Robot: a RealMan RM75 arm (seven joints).
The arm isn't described. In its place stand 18 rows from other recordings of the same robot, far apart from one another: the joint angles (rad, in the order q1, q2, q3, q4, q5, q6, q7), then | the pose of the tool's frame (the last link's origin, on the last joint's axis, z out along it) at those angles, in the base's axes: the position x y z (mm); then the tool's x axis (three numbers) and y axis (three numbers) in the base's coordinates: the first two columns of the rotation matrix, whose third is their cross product.
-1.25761 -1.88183 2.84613 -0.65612 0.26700 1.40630 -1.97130 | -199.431, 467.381, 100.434, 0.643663, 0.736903, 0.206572, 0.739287, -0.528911, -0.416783
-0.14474 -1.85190 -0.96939 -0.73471 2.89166 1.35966 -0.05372 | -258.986, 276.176, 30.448, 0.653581, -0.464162, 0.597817, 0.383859, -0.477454, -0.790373
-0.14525 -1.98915 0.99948 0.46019 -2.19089 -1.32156 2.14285 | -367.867, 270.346, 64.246, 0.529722, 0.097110, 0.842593, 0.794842, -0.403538, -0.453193
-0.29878 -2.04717 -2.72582 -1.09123 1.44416 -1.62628 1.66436 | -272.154, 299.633, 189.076, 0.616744, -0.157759, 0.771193, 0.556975, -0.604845, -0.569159
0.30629 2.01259 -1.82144 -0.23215 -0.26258 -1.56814 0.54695 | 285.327, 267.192, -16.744, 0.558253, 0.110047, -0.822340, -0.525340, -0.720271, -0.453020
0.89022 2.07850 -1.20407 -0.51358 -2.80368 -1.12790 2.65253 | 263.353, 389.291, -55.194, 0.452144, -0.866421, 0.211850, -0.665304, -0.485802, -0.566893
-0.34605 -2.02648 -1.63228 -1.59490 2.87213 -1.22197 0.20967 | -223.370, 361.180, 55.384, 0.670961, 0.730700, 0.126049, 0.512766, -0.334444, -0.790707
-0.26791 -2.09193 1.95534 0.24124 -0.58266 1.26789 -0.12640 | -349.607, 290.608, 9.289, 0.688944, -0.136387, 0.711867, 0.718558, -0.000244, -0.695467
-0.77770 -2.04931 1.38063 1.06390 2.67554 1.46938 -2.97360 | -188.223, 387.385, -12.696, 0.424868, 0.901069, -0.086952, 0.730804, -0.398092, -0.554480
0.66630 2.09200 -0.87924 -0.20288 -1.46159 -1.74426 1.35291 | 186.070, 312.068, -40.891, 0.379767, -0.470512, -0.796490, -0.414381, -0.856305, 0.308269
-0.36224 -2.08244 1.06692 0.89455 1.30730 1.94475 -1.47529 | -179.906, 270.428, 42.317, 0.530163, 0.141010, 0.836088, 0.092518, -0.989807, 0.108269
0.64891 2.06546 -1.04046 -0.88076 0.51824 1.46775 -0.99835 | 271.246, 352.743, -6.471, 0.689617, -0.693244, 0.209383, -0.629969, -0.716887, -0.298685
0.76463 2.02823 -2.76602 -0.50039 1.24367 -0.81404 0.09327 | 180.681, 391.465, -100.809, 0.681370, -0.101536, -0.724862, -0.648384, -0.543228, -0.533388
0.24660 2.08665 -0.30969 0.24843 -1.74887 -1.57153 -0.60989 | 299.572, 190.612, -83.856, 0.879965, 0.430083, -0.201717, 0.003949, -0.431242, -0.902228
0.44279 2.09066 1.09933 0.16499 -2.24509 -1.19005 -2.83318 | 341.719, 338.389, 22.244, -0.492163, -0.157940, 0.856055, 0.870458, -0.079256, 0.485821
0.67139 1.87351 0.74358 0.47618 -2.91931 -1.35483 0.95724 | 157.253, 354.965, -24.084, 0.415932, -0.175905, -0.892221, -0.415542, -0.909460, -0.014413
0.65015 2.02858 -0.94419 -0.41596 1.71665 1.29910 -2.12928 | 217.779, 387.722, -6.737, 0.757387, -0.027278, -0.652396, -0.363876, -0.847241, -0.387011
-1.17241 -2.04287 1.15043 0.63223 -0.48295 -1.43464 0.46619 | -116.688, 426.294, -35.686, 0.600113, 0.764672, -0.234821, 0.659454, -0.639093, -0.395829
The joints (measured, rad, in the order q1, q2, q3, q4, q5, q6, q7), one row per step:
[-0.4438, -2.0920, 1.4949, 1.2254, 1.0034, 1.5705, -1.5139]
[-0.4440, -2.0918, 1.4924, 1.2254, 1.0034, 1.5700, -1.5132]
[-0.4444, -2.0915, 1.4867, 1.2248, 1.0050, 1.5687, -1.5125]
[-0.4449, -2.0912, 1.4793, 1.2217, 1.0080, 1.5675, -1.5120]
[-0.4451, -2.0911, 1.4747, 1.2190, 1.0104, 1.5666, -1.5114]
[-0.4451, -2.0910, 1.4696, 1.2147, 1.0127, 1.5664, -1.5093]
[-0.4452, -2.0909, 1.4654, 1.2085, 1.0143, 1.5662, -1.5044]
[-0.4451, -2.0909, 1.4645, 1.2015, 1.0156, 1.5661, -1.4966]
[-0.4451, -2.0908, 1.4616, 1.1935, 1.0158, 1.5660, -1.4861]
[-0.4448, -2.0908, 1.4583, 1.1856, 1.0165, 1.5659, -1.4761]
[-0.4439, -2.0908, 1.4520, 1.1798, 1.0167, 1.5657, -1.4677]
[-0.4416, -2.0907, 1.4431, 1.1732, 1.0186, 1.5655, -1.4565]
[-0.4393, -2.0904, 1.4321, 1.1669, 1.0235, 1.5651, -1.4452]
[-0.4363, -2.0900, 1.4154, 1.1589, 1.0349, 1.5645, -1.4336]
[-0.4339, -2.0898, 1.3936, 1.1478, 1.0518, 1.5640, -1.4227]
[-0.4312, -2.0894, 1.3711, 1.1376, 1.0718, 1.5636, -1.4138]
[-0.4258, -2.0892, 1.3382, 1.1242, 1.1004, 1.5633, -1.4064]
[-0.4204, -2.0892, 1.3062, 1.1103, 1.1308, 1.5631, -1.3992]
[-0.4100, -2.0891, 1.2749, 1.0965, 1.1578, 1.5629, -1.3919]
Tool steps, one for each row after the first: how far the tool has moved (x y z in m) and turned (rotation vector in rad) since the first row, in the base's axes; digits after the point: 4 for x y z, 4 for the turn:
[-0.0001, 0.0005, 0.0005, 0.0029, -0.0008, 0.0012]
[-0.0006, 0.0015, 0.0014, 0.0086, -0.0011, 0.0048]
[-0.0017, 0.0031, 0.0023, 0.0143, -0.0002, 0.0111]
[-0.0026, 0.0041, 0.0026, 0.0178, 0.0009, 0.0158]
[-0.0038, 0.0052, 0.0029, 0.0219, 0.0017, 0.0211]
[-0.0053, 0.0063, 0.0029, 0.0267, 0.0020, 0.0261]
[-0.0067, 0.0070, 0.0021, 0.0310, 0.0029, 0.0290]
[-0.0083, 0.0080, 0.0018, 0.0386, 0.0020, 0.0325]
[-0.0101, 0.0091, 0.0015, 0.0461, 0.0014, 0.0366]
[-0.0118, 0.0103, 0.0021, 0.0556, -0.0009, 0.0418]
[-0.0144, 0.0119, 0.0030, 0.0693, -0.0025, 0.0490]
[-0.0174, 0.0137, 0.0040, 0.0852, -0.0016, 0.0567]
[-0.0217, 0.0162, 0.0051, 0.1053, 0.0040, 0.0687]
[-0.0272, 0.0195, 0.0063, 0.1268, 0.0137, 0.0850]
[-0.0331, 0.0225, 0.0075, 0.1472, 0.0264, 0.1017]
[-0.0418, 0.0265, 0.0093, 0.1716, 0.0445, 0.1291]
[-0.0508, 0.0300, 0.0107, 0.1935, 0.0645, 0.1565]
[-0.0613, 0.0325, 0.0125, 0.2140, 0.0820, 0.1891]

